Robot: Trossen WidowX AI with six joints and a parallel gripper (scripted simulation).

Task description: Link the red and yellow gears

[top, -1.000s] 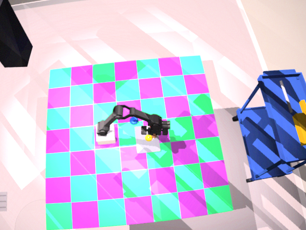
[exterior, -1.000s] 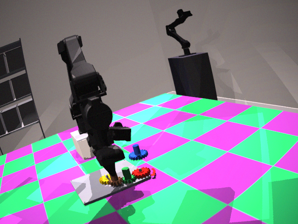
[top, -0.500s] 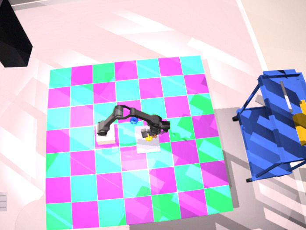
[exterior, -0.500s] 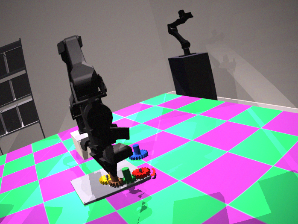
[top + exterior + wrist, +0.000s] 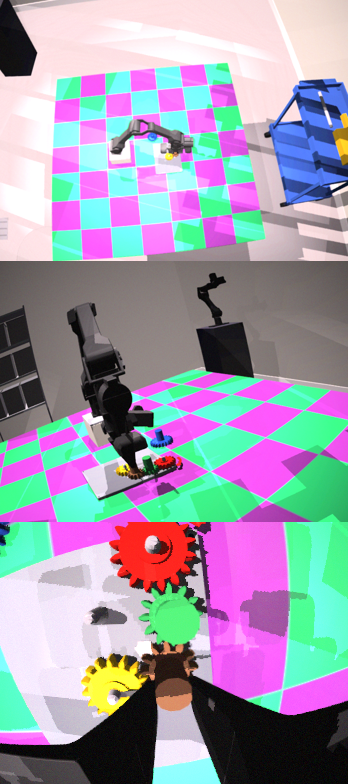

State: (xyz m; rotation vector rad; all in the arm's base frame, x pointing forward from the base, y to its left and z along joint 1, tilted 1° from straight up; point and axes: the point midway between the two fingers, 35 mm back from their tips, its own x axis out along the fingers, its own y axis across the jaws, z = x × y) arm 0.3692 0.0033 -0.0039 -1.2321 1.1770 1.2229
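Right now the orange gear is 10 mm below my gripper tip. From my gripper tip the other things lie so: red gear: 80 mm to the left, 20 mm below, 10 mm behind; green gear: 40 mm to the left, 10 mm below; yellow gear: 40 mm behind, 20 mm to the right, 20 mm below.
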